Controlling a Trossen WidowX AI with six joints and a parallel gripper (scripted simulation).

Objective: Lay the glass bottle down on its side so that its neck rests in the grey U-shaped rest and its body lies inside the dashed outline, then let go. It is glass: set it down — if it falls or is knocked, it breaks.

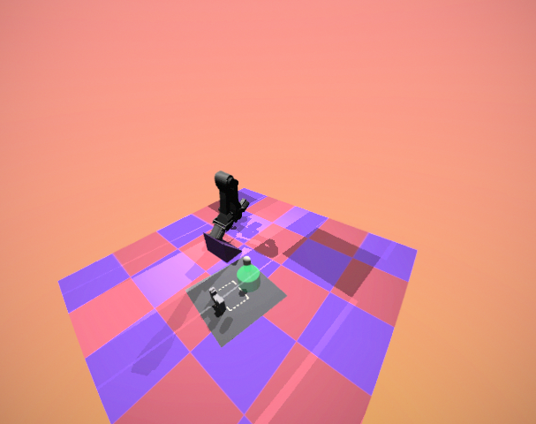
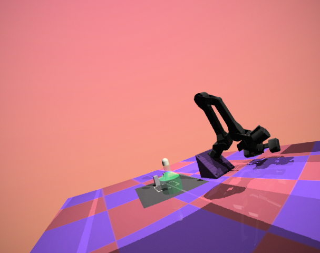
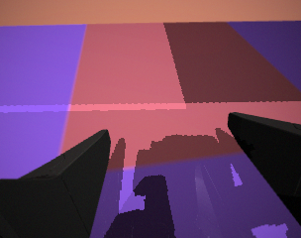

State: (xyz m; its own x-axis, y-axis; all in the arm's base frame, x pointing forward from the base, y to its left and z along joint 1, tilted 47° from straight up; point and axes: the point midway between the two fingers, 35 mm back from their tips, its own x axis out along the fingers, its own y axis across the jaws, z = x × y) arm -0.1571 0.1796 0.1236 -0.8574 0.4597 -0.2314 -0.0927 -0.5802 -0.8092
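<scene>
Now: gripper tip 470 mm short of the green glass bottle, 280 mm to the left of it and 60 mm below it. Also, from my gripper tip: dark grey mat 460 mm ahead, 360 mm to the right, 30 mm below.
</scene>
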